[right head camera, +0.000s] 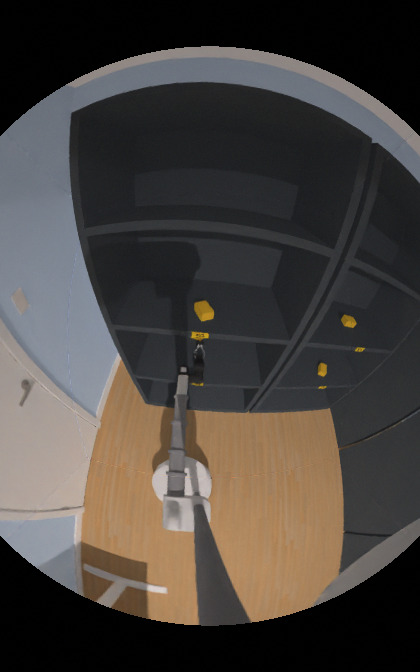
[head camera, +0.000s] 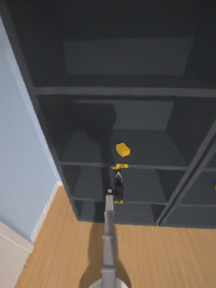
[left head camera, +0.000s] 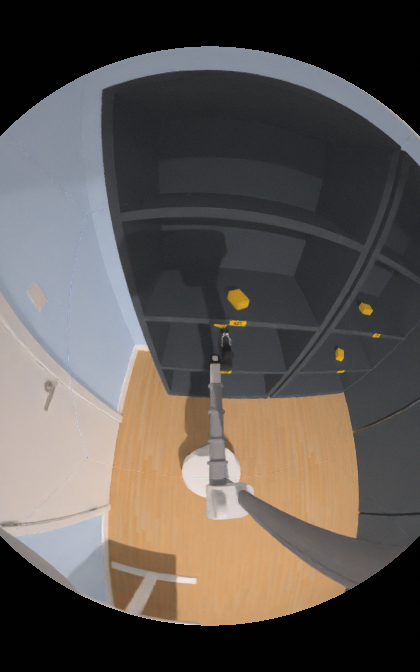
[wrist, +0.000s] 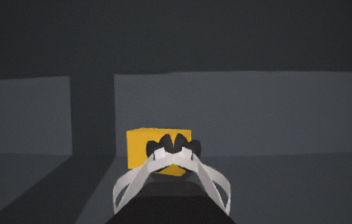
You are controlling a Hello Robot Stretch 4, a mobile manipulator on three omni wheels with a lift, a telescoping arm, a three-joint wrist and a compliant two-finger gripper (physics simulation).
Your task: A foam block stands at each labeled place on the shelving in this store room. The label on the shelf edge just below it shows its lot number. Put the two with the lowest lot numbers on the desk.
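Frame: origin at the robot's base, x left, y back, z up, level; centimetres.
Seen in the pictures: gripper, fingertip midpoint: (head camera: 117, 169) (wrist: 173, 145).
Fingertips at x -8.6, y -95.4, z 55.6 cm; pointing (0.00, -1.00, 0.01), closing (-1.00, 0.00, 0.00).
Pixels of each thing's top centre, then the offset from my fingertips to it. "spot": a spot on its surface instead.
- yellow foam block at its top centre: (wrist: 158, 130) dx +2.3, dy -7.0, dz +1.0 cm
- yellow block at its top centre: (head camera: 122, 147) dx -0.6, dy +19.4, dz +45.2 cm
- lower label at a spot on its surface: (head camera: 118, 202) spot: dx +0.7, dy +32.1, dz -7.4 cm
My gripper (head camera: 118, 174) (left head camera: 224, 330) (right head camera: 200, 343) (wrist: 173, 145) is shut, its fingertips close together with no block between them. In the wrist view a yellow foam block (wrist: 137, 150) stands behind the fingertips, a little to the left, partly covered by them. A sliver of this block (left head camera: 219, 326) shows beneath the shelf edge. Another yellow block (head camera: 123, 149) (left head camera: 238, 299) (right head camera: 204, 310) stands on the shelf above; its label (left head camera: 237, 323) (right head camera: 200, 335) is too small to read surely. The lower label (head camera: 118, 202) (left head camera: 226, 372) is partly hidden by the wrist. The desk does not show.
Two more yellow blocks stand in the right-hand unit, an upper one (left head camera: 366, 309) (right head camera: 348, 321) and a lower one (left head camera: 340, 354) (right head camera: 322, 369). The shelf edge (head camera: 85, 164) runs just above my gripper. A blue wall (head camera: 30, 135) and a door (left head camera: 30, 430) are on the left.
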